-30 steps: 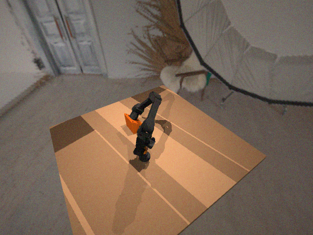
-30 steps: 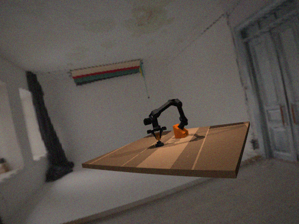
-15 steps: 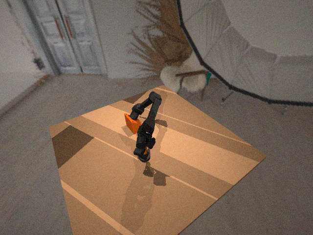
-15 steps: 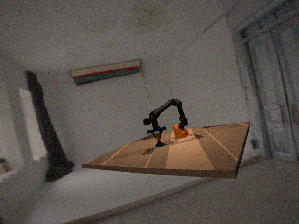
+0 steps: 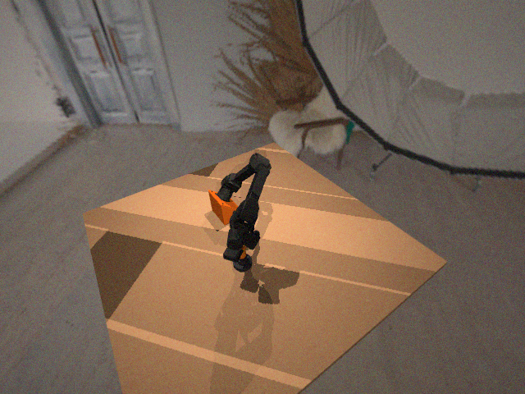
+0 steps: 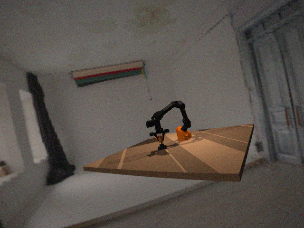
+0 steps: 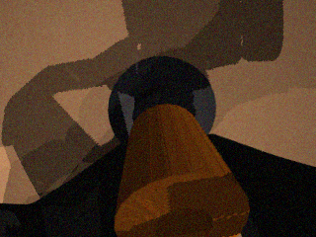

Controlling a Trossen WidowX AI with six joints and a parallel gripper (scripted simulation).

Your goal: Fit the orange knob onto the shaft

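Now: the orange knob 2 cm above my gripper tip. Round my gripper tip: pedestal 4 cm below.
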